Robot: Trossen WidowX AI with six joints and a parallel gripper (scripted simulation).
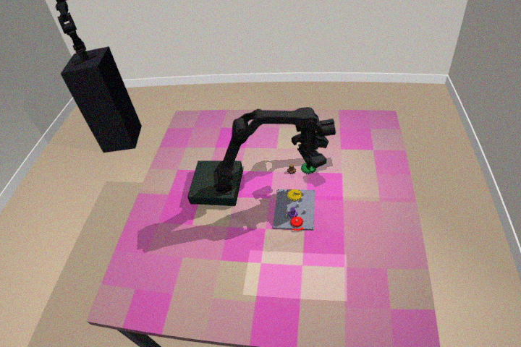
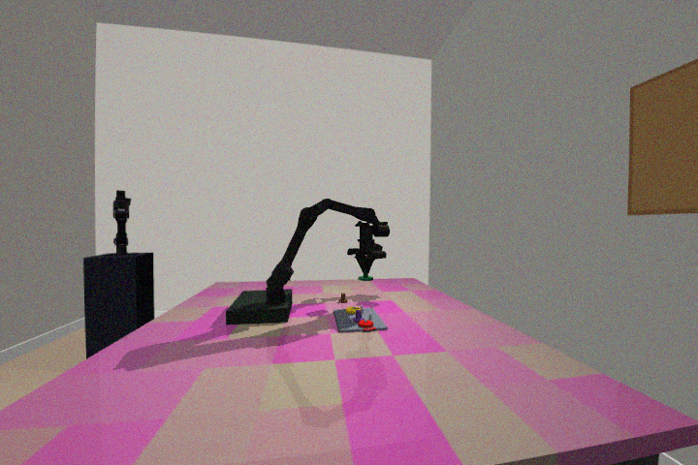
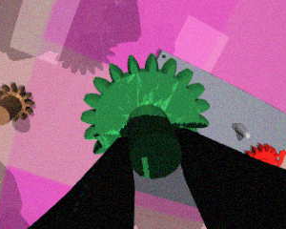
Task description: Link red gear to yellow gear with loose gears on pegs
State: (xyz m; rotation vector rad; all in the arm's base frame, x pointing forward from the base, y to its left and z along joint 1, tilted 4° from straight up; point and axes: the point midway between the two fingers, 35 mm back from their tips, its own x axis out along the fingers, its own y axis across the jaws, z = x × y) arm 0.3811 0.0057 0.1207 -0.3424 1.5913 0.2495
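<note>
My gripper tip is 90 mm past the purple gear, 140 mm to the left of it and 130 mm above it. Round my gripper tip: green gear 10 mm below; then yellow gear 70 mm behind, 40 mm to the right, 140 mm below; then brown gear 60 mm behind, 120 mm to the left, 140 mm below.
</note>
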